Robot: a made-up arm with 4 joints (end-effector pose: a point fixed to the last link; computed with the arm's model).
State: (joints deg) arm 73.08 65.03 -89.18 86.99
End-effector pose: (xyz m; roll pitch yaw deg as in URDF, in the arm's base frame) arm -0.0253 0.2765 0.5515 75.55 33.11 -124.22
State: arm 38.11 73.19 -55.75 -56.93
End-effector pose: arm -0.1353 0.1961 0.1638 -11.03 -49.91 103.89
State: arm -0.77 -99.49 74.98 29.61
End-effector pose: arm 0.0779 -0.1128 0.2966 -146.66 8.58 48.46
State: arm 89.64 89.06 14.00 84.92
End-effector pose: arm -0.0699 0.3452 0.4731 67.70 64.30 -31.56
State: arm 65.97 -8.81 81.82 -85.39
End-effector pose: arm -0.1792 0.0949 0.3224 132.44 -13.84 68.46
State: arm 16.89 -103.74 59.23 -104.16
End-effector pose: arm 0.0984 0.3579 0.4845 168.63 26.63 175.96
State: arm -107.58 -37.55 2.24 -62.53
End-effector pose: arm 0.3195 0.0556 -0.1719 -117.65 7.16 42.33
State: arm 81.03 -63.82 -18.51 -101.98
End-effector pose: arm -0.3409 0.0767 0.2158 36.30 43.48 123.26
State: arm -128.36 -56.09 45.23 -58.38
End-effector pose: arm 0.2196 0.0696 -0.2902 -57.56 11.66 73.33
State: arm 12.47 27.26 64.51 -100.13
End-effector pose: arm 0.1045 0.0854 0.4557 167.08 0.44 41.99
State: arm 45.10 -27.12 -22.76 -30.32
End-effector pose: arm 0.0845 0.1247 0.2118 47.86 -37.38 176.54
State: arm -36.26 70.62 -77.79 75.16
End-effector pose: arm 0.5729 0.1928 -0.0605 -17.76 -43.71 -134.56
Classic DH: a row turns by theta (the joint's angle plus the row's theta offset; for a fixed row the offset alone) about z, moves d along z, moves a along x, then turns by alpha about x. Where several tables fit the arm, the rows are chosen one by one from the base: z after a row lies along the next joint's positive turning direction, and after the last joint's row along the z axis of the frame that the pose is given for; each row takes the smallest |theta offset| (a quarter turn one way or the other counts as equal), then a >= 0, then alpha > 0; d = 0 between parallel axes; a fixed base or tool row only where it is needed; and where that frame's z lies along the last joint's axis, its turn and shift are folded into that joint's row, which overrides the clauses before.
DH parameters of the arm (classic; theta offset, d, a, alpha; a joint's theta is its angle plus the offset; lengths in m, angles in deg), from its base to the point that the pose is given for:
base (fixed): 0 0.0305 0.0833 90
joint 1: 0 -0.2323 0.0739 90
joint 2: 0 -0.3015 -0.0254 90
joint 3: 90 0.1212 0.0103 90
joint 4: -14.15 0.0769 0.2841 -26.6
tool (fixed): -138.5 -0.135 0 0

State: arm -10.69 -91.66 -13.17 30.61
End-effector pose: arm 0.0146 0.2284 0.0430 -62.99 -26.69 12.02
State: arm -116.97 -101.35 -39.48 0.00
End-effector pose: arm 0.1143 0.3445 -0.0508 -61.47 52.14 -23.16
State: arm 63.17 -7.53 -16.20 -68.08
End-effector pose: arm -0.1727 0.0560 0.1891 33.69 -19.90 134.69
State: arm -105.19 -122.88 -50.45 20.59
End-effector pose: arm 0.1840 0.3309 0.1074 -2.07 63.26 10.89
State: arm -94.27 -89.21 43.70 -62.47
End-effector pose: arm 0.3837 0.1610 -0.2347 -78.35 -33.69 62.87
